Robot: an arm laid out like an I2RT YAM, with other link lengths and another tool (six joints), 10 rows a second.
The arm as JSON. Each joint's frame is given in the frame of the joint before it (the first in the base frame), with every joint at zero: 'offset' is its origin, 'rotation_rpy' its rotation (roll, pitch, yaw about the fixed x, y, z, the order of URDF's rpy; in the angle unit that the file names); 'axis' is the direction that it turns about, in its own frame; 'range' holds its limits. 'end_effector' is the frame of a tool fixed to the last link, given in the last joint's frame.
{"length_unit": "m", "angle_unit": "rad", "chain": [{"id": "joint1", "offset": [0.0, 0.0, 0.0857], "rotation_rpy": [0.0, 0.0, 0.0], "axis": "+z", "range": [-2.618, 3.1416]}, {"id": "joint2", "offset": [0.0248, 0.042, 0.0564], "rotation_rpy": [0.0, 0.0, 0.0], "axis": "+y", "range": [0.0, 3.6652]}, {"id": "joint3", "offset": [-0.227, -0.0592, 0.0], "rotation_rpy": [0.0, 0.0, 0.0], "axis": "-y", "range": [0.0, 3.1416]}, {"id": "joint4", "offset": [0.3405, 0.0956, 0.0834], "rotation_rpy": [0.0, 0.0, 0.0], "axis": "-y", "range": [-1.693, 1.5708]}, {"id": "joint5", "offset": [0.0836, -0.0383, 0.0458], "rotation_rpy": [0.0, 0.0, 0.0], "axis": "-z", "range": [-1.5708, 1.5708]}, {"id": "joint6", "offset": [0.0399, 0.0, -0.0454], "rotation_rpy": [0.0, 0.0, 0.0], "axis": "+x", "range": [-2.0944, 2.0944]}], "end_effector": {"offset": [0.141, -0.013, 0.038], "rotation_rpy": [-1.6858, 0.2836, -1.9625]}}
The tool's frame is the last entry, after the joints.
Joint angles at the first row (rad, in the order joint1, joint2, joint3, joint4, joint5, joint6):
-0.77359 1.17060 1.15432 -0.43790 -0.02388 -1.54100
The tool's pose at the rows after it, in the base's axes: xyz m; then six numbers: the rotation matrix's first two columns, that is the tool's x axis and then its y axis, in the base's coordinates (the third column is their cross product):
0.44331 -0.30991 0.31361 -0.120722 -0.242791 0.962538 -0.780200 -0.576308 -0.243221
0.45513 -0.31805 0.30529 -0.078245 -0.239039 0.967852 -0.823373 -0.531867 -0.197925
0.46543 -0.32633 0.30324 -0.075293 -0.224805 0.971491 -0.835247 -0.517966 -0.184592
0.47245 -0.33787 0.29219 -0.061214 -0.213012 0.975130 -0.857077 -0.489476 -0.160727
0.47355 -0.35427 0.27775 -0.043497 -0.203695 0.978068 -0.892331 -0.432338 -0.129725
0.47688 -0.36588 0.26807 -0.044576 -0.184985 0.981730 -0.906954 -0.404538 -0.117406
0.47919 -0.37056 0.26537 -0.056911 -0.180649 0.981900 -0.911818 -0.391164 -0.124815
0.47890 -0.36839 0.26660 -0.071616 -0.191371 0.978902 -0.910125 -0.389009 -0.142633
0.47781 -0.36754 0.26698 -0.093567 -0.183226 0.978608 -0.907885 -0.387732 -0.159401
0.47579 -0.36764 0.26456 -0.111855 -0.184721 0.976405 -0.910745 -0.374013 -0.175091
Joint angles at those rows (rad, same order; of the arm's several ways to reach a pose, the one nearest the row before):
-0.73430 1.23871 1.19618 -0.44129 0.06068 -1.56623
-0.69819 1.32849 1.27844 -0.47984 0.15797 -1.55394
-0.68621 1.38420 1.31911 -0.46295 0.19300 -1.55086
-0.67844 1.44168 1.34659 -0.44510 0.24136 -1.54731
-0.67630 1.50202 1.37591 -0.43969 0.31267 -1.53196
-0.67648 1.54016 1.37964 -0.39965 0.34985 -1.52862
-0.67649 1.55658 1.38258 -0.38031 0.36101 -1.51710
-0.67616 1.54858 1.37767 -0.38457 0.35252 -1.50028
-0.67654 1.52994 1.34673 -0.35289 0.35070 -1.49224
-0.67635 1.51983 1.32524 -0.33767 0.35706 -1.47289

